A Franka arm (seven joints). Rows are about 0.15 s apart.
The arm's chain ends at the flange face. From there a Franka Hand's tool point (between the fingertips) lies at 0.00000 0.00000 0.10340 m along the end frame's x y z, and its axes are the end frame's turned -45 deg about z.
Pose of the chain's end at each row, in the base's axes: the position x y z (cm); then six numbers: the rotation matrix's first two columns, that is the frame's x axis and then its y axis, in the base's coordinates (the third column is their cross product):
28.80 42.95 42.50 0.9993 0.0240 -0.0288 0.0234 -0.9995 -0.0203
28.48 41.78 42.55 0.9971 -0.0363 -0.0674 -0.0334 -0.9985 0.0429
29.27 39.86 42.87 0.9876 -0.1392 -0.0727 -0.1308 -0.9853 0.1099
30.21 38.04 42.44 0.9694 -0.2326 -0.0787 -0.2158 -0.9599 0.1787
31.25 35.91 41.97 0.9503 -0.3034 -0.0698 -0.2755 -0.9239 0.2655
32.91 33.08 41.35 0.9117 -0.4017 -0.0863 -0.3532 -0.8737 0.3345
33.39 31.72 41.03 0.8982 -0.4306 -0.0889 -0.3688 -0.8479 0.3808
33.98 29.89 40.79 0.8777 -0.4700 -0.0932 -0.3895 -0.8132 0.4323
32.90 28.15 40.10 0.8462 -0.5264 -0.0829 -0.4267 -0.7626 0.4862
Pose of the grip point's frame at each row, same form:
28.50 43.15 32.17 0.6901 0.7237 -0.0060 0.7232 -0.6898 -0.0347
27.77 41.36 32.24 0.7287 0.6804 -0.0780 0.6814 -0.7317 -0.0173
28.37 38.84 32.62 0.7908 0.5983 -0.1291 0.6058 -0.7951 0.0263
29.00 36.42 32.30 0.8381 0.5143 -0.1820 0.5329 -0.8432 0.0707
29.75 33.50 32.03 0.8668 0.4388 -0.2371 0.4772 -0.8678 0.1384
30.74 30.24 31.65 0.8944 0.3338 -0.2976 0.3949 -0.9018 0.1755
30.92 28.52 31.51 0.8959 0.2951 -0.3321 0.3743 -0.9040 0.2064
31.10 26.34 31.52 0.8960 0.2427 -0.3716 0.3452 -0.9074 0.2398
29.60 24.26 31.10 0.9001 0.1670 -0.4024 0.2966 -0.9115 0.2852

